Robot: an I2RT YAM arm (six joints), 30 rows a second.
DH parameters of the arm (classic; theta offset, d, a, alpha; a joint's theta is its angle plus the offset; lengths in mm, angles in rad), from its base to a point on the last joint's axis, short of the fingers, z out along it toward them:
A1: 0 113.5 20 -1.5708
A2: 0 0 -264 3.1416
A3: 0.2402 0 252.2 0
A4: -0.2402 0 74 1.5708
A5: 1.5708 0 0 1.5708
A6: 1.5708 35.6 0 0
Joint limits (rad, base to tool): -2.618..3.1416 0..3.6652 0..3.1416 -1.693..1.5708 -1.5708..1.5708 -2.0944..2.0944
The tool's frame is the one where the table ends.
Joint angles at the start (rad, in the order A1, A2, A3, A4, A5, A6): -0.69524 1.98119 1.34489 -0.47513 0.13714 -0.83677
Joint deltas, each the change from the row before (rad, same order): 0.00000 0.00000 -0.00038 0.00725 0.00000 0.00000; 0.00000 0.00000 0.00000 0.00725 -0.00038 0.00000; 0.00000 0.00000 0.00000 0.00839 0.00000 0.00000; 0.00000 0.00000 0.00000 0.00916 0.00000 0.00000; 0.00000 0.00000 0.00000 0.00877 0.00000 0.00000; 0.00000 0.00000 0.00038 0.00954 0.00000 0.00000; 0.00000 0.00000 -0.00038 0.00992 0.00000 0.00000; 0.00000 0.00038 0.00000 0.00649 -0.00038 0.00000; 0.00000 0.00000 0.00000 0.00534 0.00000 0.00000
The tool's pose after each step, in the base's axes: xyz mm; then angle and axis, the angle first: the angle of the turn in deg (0 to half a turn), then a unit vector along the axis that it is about. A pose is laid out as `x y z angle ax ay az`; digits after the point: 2 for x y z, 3 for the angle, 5 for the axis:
309.48 -264.50 160.58 166.230 -0.05322 0.97640 -0.20933
310.03 -264.95 160.94 165.918 -0.05298 0.97590 -0.21169
310.66 -265.47 161.36 165.574 -0.05265 0.97529 -0.21456
311.34 -266.03 161.83 165.198 -0.05229 0.97462 -0.21769
311.98 -266.57 162.28 164.839 -0.05194 0.97396 -0.22070
312.74 -267.21 162.90 164.433 -0.05155 0.97320 -0.22409
313.41 -267.76 163.32 164.043 -0.05117 0.97247 -0.22736
313.90 -268.16 163.52 163.778 -0.05098 0.97201 -0.22933
314.29 -268.48 163.82 163.560 -0.05076 0.97159 -0.23116

